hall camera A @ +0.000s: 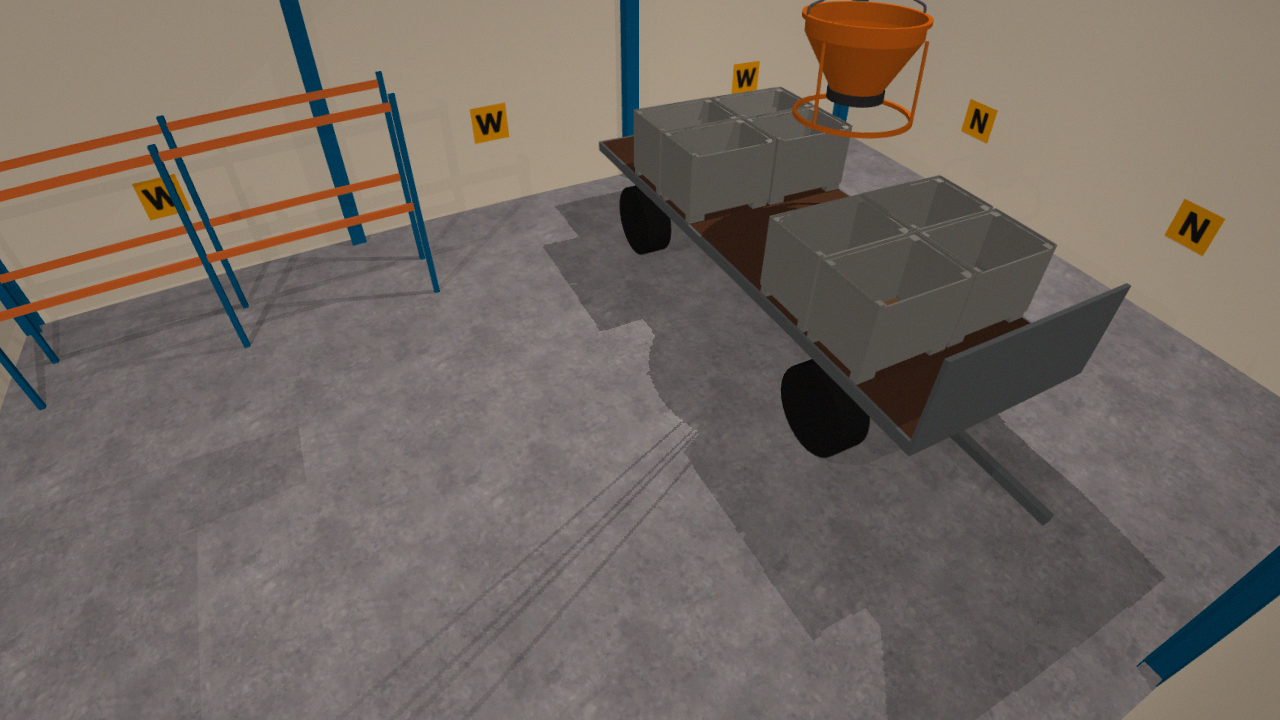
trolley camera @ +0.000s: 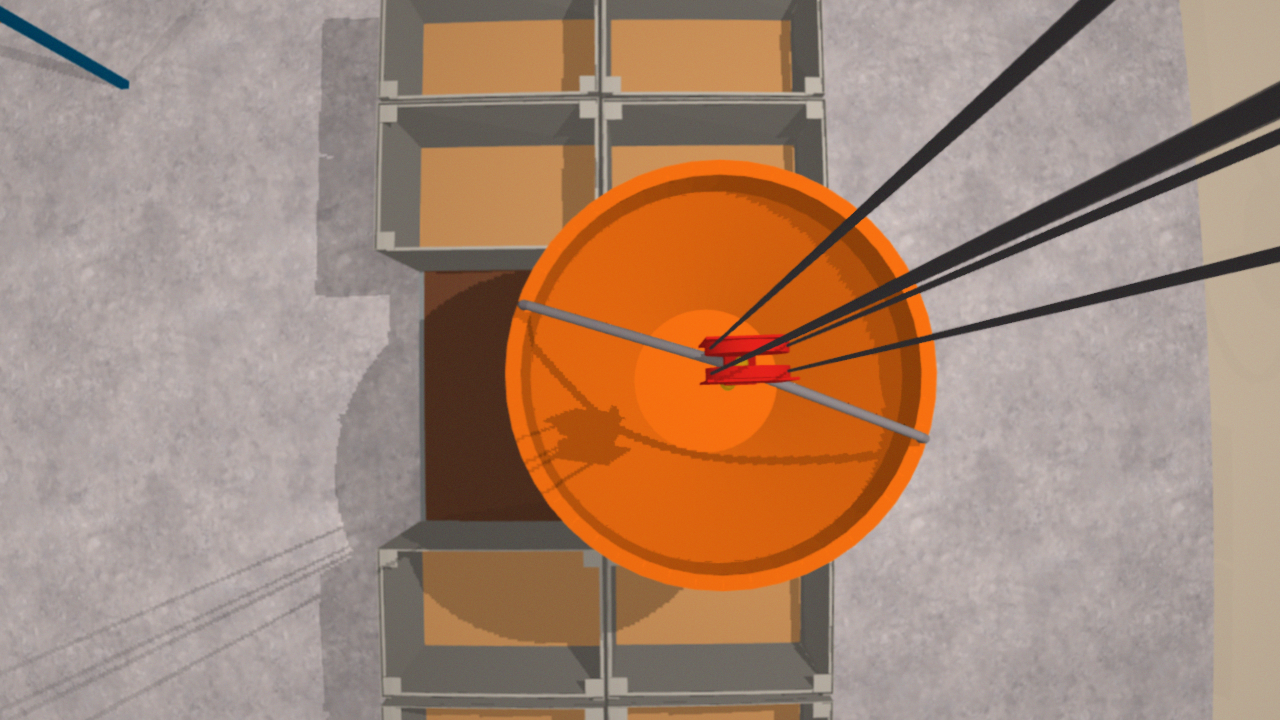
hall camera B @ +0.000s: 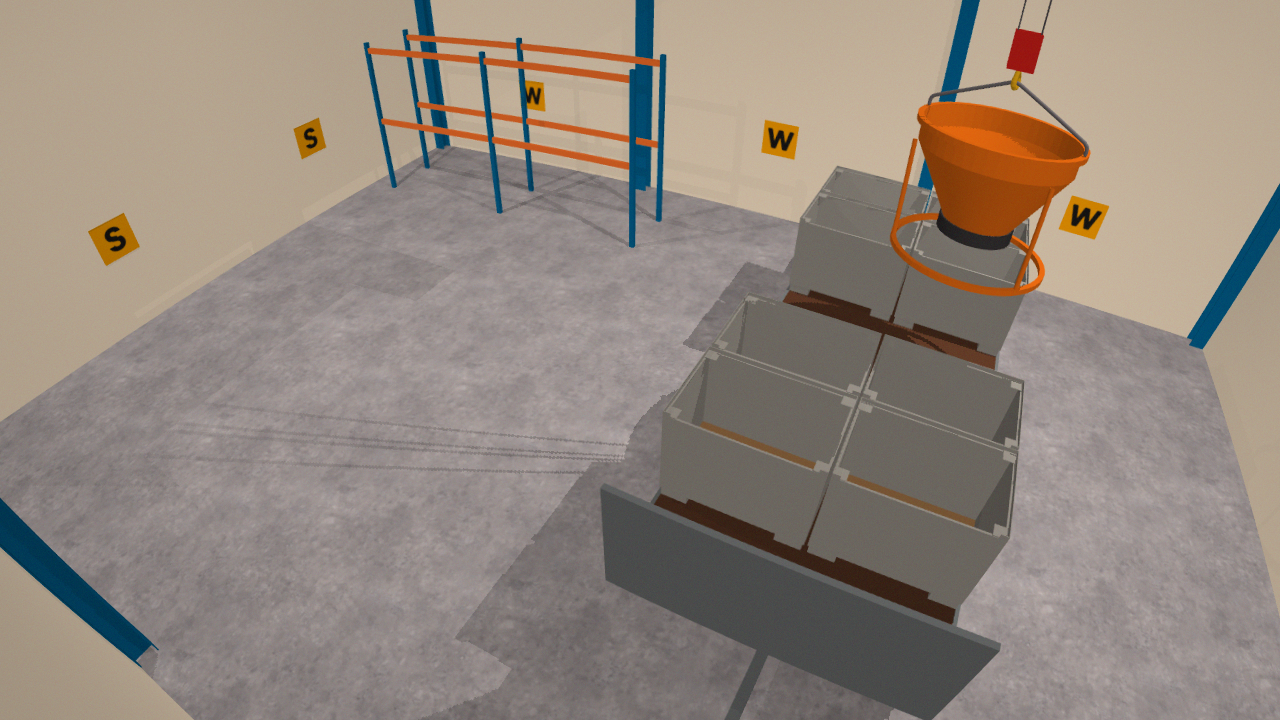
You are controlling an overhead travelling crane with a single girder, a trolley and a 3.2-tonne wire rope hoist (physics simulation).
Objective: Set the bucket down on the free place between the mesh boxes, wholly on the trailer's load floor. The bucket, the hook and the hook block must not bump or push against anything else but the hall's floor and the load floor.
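Note:
The orange bucket (hall camera A: 866, 55) (hall camera B: 998, 183) (trolley camera: 716, 501) hangs upright in the air, its foot ring above the mesh box tops. My hook (hall camera B: 1015, 82), under the red hook block (hall camera B: 1025, 51) (trolley camera: 747, 374), holds the bucket by its grey bail. In the trolley camera the bucket covers the right part of the free place on the brown load floor (hall camera A: 742, 234) (trolley camera: 465, 402), overlaps mesh boxes above and below, and reaches past their right side. Grey mesh boxes stand in a near group (hall camera A: 850, 313) (hall camera B: 733, 474) and a far group (hall camera A: 729, 174) (hall camera B: 850, 250).
The trailer's grey end board (hall camera A: 1020, 367) (hall camera B: 787, 608) stands beyond the near boxes, with the drawbar (hall camera A: 1002, 474) below it. A blue and orange rack (hall camera A: 208, 255) (hall camera B: 490, 134) stands by the W wall. Blue columns (hall camera A: 630, 67) (hall camera B: 1239, 268) stand along the walls.

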